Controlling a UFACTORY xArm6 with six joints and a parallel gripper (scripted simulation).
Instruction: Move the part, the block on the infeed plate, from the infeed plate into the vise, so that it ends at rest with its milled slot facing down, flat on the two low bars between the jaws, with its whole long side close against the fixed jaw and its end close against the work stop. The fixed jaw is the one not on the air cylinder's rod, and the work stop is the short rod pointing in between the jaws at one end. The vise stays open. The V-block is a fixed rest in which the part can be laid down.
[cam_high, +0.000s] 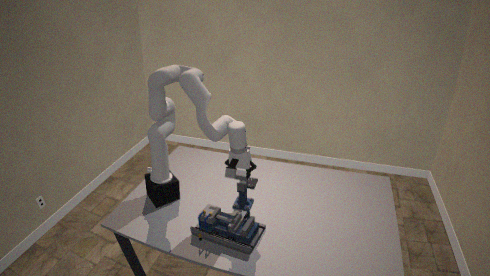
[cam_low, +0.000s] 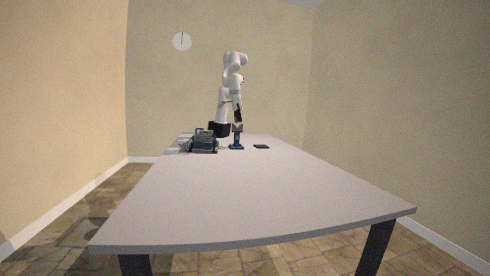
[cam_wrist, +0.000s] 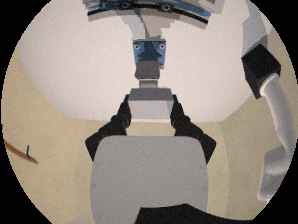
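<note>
Now: the part 2 cm below my hand. From my hand the other things lie so: vise (21 cm to the right, 16 cm below, 1 cm behind); dark infeed plate (19 cm to the left, 19 cm below, 1 cm behind).
</note>
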